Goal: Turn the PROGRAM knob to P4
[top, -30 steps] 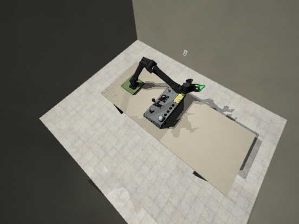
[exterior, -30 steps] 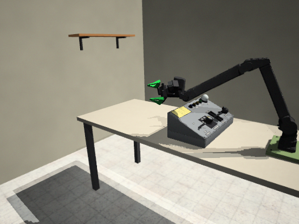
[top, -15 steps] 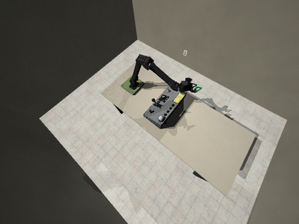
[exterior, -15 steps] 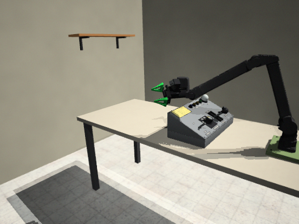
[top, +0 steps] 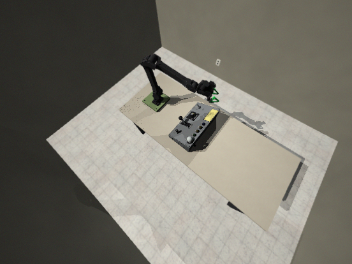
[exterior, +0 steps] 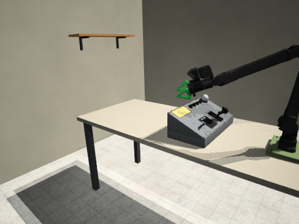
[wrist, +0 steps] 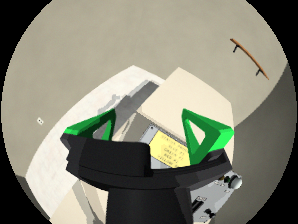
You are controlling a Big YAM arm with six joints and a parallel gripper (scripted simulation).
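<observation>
Right now the black lever is 18 cm behind my hand, 29 cm to the right of it and 18 cm below it. Also, from my hand: grey console (11 cm behind, 23 cm to the right, 21 cm below); then toggle (13 cm behind, 5 cm to the right, 20 cm below).
</observation>
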